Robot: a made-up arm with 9 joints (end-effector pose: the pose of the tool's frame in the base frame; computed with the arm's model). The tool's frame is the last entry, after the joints.
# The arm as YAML. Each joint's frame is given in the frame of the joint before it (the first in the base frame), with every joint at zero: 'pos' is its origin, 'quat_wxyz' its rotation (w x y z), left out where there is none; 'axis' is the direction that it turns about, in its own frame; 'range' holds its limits. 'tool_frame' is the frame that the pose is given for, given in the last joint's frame.
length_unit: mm
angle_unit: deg
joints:
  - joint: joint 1
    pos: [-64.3, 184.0, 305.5]
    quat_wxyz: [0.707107, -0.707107, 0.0, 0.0]
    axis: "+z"
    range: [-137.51, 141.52]
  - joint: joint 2
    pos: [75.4, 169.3, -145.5]
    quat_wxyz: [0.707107, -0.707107, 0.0, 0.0]
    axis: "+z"
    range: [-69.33, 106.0]
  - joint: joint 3
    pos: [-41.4, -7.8, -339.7]
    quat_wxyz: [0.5, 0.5, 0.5, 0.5]
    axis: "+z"
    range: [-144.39, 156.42]
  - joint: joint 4
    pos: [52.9, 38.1, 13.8]
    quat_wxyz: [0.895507, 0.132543, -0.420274, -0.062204]
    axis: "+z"
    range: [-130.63, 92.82]
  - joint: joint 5
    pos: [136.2, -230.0, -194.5]
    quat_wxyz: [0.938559, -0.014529, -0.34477, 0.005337]
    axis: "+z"
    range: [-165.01, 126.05]
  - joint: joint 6
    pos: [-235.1, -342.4, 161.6]
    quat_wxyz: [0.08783, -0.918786, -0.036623, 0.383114]
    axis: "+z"
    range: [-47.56, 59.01]
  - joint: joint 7
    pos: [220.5, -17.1, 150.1]
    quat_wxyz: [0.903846, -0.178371, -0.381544, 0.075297]
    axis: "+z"
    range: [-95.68, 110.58]
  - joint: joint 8
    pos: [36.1, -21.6, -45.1]
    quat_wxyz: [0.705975, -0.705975, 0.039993, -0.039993]
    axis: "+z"
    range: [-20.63, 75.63]
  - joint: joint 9
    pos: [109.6, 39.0, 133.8]
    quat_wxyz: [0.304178, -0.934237, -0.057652, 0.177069]
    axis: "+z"
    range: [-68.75, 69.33]
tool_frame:
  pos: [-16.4, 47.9, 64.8]
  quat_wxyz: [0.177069, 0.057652, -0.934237, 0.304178]
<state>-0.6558 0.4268 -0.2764 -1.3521 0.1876 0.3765 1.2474 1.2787 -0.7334</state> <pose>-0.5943 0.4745 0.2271 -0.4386 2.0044 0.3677</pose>
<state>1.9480 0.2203 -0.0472 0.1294 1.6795 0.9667 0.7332 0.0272 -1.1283</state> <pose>0.3037 -0.4245 -0.4280 -1.5374 -0.3255 -1.0484</pose>
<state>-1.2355 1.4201 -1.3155 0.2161 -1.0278 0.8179 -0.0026 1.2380 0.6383</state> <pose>-0.6306 0.6681 0.6209 -0.9905 0.5558 0.1876</pose>
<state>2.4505 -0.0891 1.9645 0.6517 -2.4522 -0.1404 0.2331 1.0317 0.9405</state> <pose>-0.0345 0.3143 0.4641 0.0745 0.6432 -0.5600</pose>
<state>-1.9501 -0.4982 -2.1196 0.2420 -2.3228 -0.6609 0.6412 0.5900 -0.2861</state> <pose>-0.4842 0.1821 0.0435 1.6007 -1.8416 1.2057</pose>
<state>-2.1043 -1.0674 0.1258 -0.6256 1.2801 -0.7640 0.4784 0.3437 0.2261</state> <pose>-0.5302 -0.3234 0.1664 -1.1966 0.3302 1.4940</pose>
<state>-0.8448 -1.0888 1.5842 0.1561 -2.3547 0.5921 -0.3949 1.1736 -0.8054</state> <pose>-0.0655 -0.1046 -0.1007 -1.8893 -1.4556 0.1296</pose>
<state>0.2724 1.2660 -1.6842 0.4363 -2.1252 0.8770 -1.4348 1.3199 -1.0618</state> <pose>-0.1178 0.4169 0.9487 0.6184 0.0868 -1.2394</pose>
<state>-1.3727 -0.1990 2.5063 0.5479 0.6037 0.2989 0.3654 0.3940 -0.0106</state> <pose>0.4869 0.3478 0.4407 -0.1017 0.9701 -1.7405</pose>
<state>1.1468 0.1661 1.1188 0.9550 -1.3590 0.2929 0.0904 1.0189 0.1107</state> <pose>-0.4701 -0.2388 0.4327 0.5595 -0.4749 0.9062</pose>
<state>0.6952 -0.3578 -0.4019 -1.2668 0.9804 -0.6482 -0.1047 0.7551 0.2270</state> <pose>-0.1603 -0.1124 0.7864 0.8074 0.8621 1.8472</pose>
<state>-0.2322 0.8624 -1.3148 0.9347 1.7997 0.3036 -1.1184 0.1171 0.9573</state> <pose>-0.1450 -0.4358 0.8915 1.3675 0.1396 -1.9596</pose>
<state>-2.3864 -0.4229 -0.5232 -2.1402 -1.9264 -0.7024 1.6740 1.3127 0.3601</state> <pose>-0.1536 -0.1977 0.1405 -0.4621 0.3469 2.8813</pose>
